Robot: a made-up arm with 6 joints. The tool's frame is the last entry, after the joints. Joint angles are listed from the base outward. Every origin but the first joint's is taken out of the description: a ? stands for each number. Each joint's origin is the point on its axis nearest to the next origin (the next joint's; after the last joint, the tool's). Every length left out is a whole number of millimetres.
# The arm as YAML. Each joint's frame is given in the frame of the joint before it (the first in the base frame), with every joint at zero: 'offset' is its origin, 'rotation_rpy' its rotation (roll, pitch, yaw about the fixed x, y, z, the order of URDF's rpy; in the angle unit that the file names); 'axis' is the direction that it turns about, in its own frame. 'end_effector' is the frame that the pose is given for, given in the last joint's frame.
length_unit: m
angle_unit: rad
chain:
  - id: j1
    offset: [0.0, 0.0, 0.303]
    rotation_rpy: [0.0, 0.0, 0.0]
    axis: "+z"
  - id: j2
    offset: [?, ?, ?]
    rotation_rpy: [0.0, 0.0, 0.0]
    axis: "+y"
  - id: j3
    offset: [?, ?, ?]
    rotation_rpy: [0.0, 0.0, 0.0]
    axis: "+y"
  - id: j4
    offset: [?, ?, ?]
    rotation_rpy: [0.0, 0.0, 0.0]
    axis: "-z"
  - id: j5
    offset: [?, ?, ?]
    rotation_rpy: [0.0, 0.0, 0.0]
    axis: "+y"
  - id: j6
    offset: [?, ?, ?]
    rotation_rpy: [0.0, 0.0, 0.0]
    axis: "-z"
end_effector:
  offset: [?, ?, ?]
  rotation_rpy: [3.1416, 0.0, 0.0]
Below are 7 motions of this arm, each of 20 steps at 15 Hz.
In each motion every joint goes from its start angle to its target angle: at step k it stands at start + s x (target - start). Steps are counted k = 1, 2, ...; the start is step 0. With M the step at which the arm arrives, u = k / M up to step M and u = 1 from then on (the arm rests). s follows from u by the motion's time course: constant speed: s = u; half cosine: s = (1 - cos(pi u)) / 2; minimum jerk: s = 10 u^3 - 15 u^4 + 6 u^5.
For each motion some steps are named. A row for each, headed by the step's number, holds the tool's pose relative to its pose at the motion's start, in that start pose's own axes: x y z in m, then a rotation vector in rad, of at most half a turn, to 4 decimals.
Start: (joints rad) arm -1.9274 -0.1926 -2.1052 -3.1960 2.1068 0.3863
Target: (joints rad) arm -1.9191 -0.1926 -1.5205 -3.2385 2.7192 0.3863
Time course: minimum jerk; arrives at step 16
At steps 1, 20:
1: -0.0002 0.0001 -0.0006 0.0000 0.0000 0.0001
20: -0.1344 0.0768 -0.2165 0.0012 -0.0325 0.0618

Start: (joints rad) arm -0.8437 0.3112 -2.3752 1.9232 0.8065 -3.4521
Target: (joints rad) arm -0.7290 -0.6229 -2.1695 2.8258 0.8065 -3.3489
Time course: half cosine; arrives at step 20
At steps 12, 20:
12: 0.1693 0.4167 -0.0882 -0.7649 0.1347 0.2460
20: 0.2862 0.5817 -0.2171 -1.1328 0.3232 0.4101

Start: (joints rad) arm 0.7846 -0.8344 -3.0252 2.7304 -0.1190 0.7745
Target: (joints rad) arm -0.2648 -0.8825 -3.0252 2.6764 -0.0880 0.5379
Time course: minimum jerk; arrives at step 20
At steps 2, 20:
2: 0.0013 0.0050 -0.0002 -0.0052 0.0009 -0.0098
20: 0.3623 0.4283 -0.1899 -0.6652 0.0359 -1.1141

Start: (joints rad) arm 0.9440 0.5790 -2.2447 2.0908 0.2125 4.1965
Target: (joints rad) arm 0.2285 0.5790 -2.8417 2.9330 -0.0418 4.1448
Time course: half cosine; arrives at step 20
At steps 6, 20:
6: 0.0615 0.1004 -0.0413 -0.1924 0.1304 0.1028
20: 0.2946 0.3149 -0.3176 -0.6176 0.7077 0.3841

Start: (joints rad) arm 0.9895 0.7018 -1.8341 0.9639 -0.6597 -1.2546
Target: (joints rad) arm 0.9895 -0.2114 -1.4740 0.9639 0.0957 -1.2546
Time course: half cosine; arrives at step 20
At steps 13, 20:
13: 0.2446 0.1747 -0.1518 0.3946 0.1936 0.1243
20: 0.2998 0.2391 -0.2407 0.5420 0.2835 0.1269

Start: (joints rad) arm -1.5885 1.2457 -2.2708 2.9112 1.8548 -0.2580
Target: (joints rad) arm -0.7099 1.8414 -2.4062 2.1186 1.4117 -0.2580
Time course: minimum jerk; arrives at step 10
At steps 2, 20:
2: -0.0055 0.0513 -0.0168 -0.0657 0.0247 0.0662
20: -0.4312 0.5868 -0.4307 -1.3625 -0.0284 0.9073

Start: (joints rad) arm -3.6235 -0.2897 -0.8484 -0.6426 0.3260 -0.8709
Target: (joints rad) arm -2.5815 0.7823 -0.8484 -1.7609 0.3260 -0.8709
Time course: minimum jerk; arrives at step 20
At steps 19, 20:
19: 0.3088 -0.6705 0.0412 0.2061 0.6459 -2.1811
20: 0.3085 -0.6713 0.0410 0.2058 0.6468 -2.1837

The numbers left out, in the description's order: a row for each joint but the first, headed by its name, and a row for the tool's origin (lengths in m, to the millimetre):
j2: 0.0 0.0 0.0
j3: 0.062 0.0 0.329
j4: 0.102 0.0 -0.45
j5: 0.0 0.0 0.0
j6: 0.058 0.0 -0.074
tool: 0.0 0.0 0.0

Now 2 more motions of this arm.
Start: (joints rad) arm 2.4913 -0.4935 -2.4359 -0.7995 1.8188 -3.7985
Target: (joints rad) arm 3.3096 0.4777 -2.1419 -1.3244 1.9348 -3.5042
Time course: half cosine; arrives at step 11
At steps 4, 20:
4: -0.1815 0.1411 0.1457 -0.0957 0.1734 -0.2626
20: -0.2864 0.7934 0.1592 0.1800 0.2204 -1.0229

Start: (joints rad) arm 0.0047 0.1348 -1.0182 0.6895 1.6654 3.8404
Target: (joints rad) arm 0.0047 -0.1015 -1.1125 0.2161 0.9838 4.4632
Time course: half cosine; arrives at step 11
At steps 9, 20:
9: 0.1079 -0.0060 -0.1367 -0.5190 -0.8293 0.2899
20: 0.1219 -0.0084 -0.1479 -0.5886 -0.8834 0.2981

